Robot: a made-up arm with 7 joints.
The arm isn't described. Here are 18 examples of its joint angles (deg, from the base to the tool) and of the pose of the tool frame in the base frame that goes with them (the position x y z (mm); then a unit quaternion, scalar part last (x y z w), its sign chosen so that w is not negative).
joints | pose
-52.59 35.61 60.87 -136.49 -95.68 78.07 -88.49 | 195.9 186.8 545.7 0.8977 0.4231 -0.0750 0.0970
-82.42 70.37 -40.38 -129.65 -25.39 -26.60 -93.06 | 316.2 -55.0 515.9 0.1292 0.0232 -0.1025 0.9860
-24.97 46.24 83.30 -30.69 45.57 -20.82 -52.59 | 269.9 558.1 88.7 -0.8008 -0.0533 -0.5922 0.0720
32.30 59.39 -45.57 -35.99 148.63 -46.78 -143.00 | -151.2 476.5 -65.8 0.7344 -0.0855 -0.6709 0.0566
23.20 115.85 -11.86 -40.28 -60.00 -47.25 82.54 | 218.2 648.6 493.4 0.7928 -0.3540 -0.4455 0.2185
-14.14 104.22 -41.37 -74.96 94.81 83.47 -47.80 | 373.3 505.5 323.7 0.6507 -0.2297 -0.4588 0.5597
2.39 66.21 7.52 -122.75 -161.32 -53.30 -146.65 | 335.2 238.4 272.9 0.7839 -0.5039 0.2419 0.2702
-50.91 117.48 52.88 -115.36 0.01 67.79 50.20 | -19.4 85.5 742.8 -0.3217 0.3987 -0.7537 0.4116
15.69 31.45 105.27 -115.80 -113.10 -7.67 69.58 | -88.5 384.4 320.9 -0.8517 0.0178 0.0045 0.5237
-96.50 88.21 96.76 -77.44 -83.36 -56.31 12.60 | -94.9 521.9 530.3 -0.5202 -0.1058 -0.4185 0.7370
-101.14 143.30 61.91 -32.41 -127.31 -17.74 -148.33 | -426.5 466.6 559.9 0.3084 0.3187 -0.8494 0.2861
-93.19 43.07 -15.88 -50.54 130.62 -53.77 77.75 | 585.8 26.6 713.0 -0.6707 0.0481 0.5790 0.4610
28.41 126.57 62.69 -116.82 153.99 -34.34 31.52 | 328.6 76.6 603.1 0.0161 -0.5093 0.5685 0.6459
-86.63 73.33 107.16 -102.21 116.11 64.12 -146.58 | -52.6 456.1 415.0 -0.3446 -0.0252 -0.4370 0.8305
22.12 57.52 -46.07 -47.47 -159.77 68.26 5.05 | -48.1 417.0 -154.3 0.0363 0.4616 0.4997 0.7321
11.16 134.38 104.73 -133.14 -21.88 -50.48 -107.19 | 59.1 -35.0 636.0 0.4232 -0.5257 -0.0730 0.7343
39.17 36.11 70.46 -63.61 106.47 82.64 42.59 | -161.3 519.2 123.9 0.1634 0.3048 0.6903 0.6355
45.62 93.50 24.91 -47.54 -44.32 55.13 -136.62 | 140.9 664.8 297.5 -0.2783 0.2707 -0.9156 0.1047
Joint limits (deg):
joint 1: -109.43..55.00
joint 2: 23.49..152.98
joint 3: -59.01..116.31
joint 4: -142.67..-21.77
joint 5: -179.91..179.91
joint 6: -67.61..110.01
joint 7: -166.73..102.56
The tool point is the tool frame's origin. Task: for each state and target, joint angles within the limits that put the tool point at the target. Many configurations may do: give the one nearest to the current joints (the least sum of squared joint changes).
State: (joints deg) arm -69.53 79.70 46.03 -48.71 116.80 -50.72 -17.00
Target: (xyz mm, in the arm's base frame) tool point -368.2 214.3 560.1
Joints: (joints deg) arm -94.21 125.38 71.25 -96.59 115.84 -50.68 -15.96
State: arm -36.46 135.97 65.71 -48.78 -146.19 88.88 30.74
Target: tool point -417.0 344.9 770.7
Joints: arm -68.14 151.94 68.08 -21.77 -148.53 101.11 22.38
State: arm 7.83 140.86 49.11 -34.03 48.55 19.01 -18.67
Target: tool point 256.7 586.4 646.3
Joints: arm 39.68 122.05 29.75 -23.50 48.86 26.00 -23.86
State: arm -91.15 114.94 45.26 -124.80 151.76 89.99 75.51
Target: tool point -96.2 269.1 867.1
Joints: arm -67.42 124.89 27.40 -76.19 156.99 94.61 76.02
